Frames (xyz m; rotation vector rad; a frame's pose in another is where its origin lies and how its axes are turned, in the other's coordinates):
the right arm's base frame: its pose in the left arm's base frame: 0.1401 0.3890 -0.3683 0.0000 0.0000 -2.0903
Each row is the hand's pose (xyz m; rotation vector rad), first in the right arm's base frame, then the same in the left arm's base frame.
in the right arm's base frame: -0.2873 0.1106 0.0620 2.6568 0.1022 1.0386
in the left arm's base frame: 0.3787 0.5835 -0.3063 1.2566 -1.9863 0.1451
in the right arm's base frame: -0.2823 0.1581 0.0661 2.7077 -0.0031 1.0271
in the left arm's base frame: 0.4175 0.5556 -0.3022 1.1946 -2.0647 0.1816
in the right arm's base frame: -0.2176 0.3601 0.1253 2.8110 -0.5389 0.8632
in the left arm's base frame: 0.5607 0.3991 -0.2430 0.8415 -2.4076 0.2104
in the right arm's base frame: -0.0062 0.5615 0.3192 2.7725 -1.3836 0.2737
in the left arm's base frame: 0.6306 0.1156 -0.0491 0.1864 -2.9664 0.0918
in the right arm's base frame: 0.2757 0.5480 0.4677 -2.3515 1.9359 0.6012
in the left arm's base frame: 0.4789 -0.1224 0.0994 0.4509 2.7399 0.2298
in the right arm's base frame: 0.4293 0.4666 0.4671 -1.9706 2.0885 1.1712
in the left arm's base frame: 0.3320 -0.2153 0.0988 0.6873 2.3134 0.4483
